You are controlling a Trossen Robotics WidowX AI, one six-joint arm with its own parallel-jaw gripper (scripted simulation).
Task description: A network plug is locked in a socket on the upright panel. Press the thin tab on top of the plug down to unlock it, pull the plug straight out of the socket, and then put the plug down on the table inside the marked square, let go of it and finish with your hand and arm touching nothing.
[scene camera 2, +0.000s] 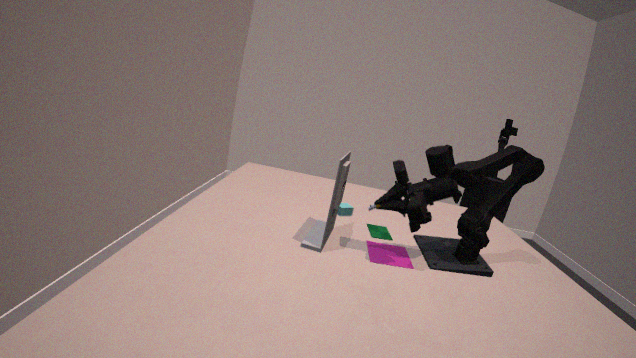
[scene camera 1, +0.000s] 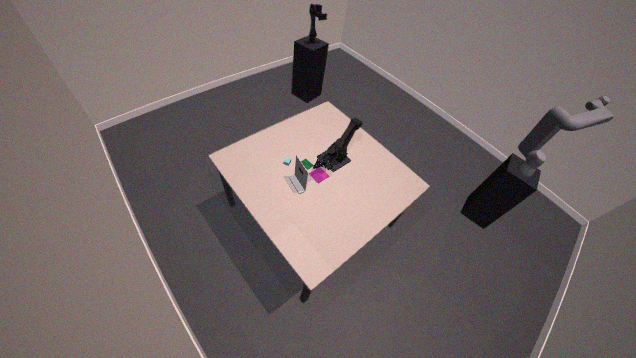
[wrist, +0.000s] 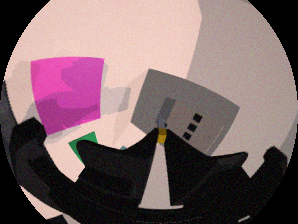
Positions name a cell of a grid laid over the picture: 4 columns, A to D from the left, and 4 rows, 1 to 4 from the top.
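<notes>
A magenta square (scene camera 2: C3) and (wrist: A2) is there for me to see. I can see a grey upright panel too, (scene camera 2: C3) and (wrist: C3), and with them my own gripper (scene camera 2: C3) and (wrist: C3).
</notes>
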